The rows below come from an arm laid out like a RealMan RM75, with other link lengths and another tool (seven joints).
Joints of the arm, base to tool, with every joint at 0 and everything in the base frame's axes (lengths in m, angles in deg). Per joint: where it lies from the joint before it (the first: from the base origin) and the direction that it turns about. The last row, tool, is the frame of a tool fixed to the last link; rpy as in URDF.
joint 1: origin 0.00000 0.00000 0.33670 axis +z
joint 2: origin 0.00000 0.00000 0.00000 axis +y
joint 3: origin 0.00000 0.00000 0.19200 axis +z
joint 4: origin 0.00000 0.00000 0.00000 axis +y
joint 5: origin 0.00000 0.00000 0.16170 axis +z
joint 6: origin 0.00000 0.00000 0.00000 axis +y
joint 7: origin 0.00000 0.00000 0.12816 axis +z
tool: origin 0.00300 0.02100 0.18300 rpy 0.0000 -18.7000 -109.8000
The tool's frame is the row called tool.
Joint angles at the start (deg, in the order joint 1, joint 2, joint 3, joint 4, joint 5, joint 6, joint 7):
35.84, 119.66, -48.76, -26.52, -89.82, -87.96, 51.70
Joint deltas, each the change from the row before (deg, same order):
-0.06, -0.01, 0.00, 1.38, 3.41, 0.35, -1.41
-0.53, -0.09, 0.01, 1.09, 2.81, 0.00, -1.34
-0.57, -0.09, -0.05, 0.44, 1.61, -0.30, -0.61
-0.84, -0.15, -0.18, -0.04, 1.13, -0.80, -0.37
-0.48, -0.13, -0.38, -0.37, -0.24, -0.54, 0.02
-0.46, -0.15, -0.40, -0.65, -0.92, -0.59, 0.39
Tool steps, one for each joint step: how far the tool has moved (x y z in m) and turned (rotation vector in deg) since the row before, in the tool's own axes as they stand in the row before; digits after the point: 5 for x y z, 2 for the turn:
0.01275, -0.00533, -0.00412, 1.33, 3.11, -0.31
0.00953, -0.00300, -0.00565, 0.91, 2.75, -0.19
0.00472, -0.00209, -0.00430, 0.59, 1.55, -0.05
0.00156, -0.00281, -0.00464, 0.57, 0.91, -0.22
-0.00391, -0.00020, -0.00111, -0.05, -0.59, -0.16
-0.00665, 0.00069, -0.00030, -0.26, -1.27, -0.01

